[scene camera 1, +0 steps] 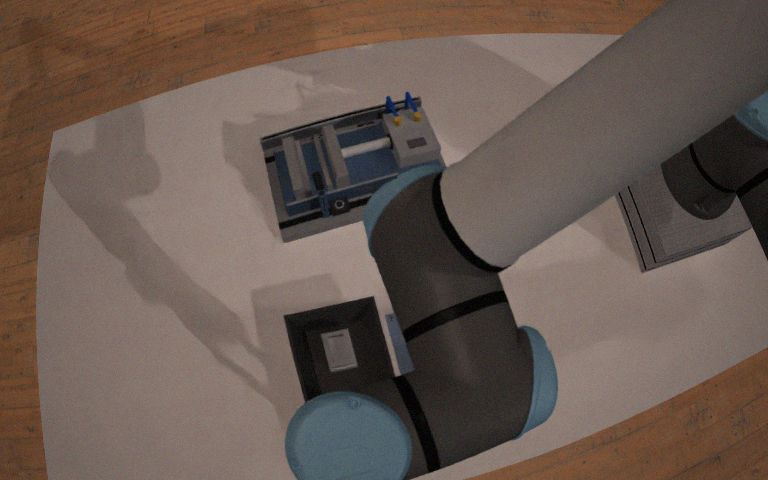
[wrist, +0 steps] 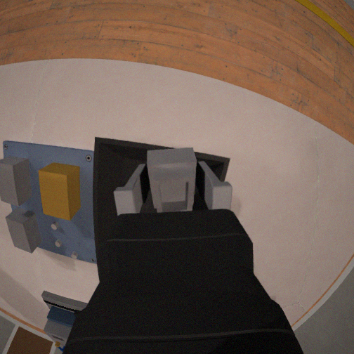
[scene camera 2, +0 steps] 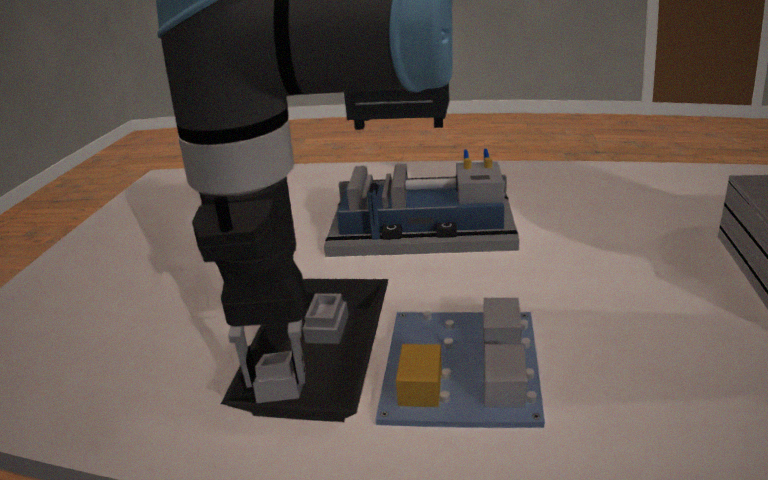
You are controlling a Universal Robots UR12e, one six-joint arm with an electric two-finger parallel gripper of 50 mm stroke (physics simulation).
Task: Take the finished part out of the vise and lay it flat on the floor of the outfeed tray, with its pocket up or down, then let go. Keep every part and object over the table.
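Pixels of known places: gripper, fingertip midpoint: (scene camera 2: 276, 378); arm's base, link origin: (scene camera 1: 696, 175).
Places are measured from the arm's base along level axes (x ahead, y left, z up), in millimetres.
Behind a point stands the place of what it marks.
Observation:
The finished part (scene camera 2: 277, 384) {x 774, y 188, z -43 mm} (wrist: 172, 162) is a light grey block with a stepped top and a pocket. My gripper (scene camera 2: 274, 378) {x 778, y 174, z -47 mm} (wrist: 172, 173) is shut on it, one finger at each side; the arm hides both in scene camera 1. The part is at the near left end of the black outfeed tray (scene camera 1: 298, 353) {x 810, y 11, z -74 mm} (scene camera 2: 342, 370) {x 724, y 105, z -99 mm} (wrist: 107, 215). It looks tilted, pocket mostly up. I cannot tell whether its underside touches the tray. The vise (scene camera 1: 362, 169) {x 619, y -231, z -51 mm} (scene camera 2: 419, 219) {x 627, y -205, z -69 mm} (wrist: 62, 315) stands behind; no part shows between its jaws.
Another grey pocketed part (scene camera 1: 339, 350) {x 749, y 25, z -78 mm} (scene camera 2: 325, 319) {x 745, y 51, z -66 mm} lies in the tray, pocket up. Right of the tray in scene camera 2 is a blue plate (scene camera 1: 399, 348) {x 662, y 49, z -103 mm} (scene camera 2: 467, 362) {x 584, y 98, z -103 mm} with pegs, a yellow block (scene camera 2: 419, 376) {x 638, y 157, z -67 mm} (wrist: 60, 192) and two grey blocks. A grey stepped base (scene camera 1: 679, 237) {x 127, y 92, z -7 mm} stands far right.

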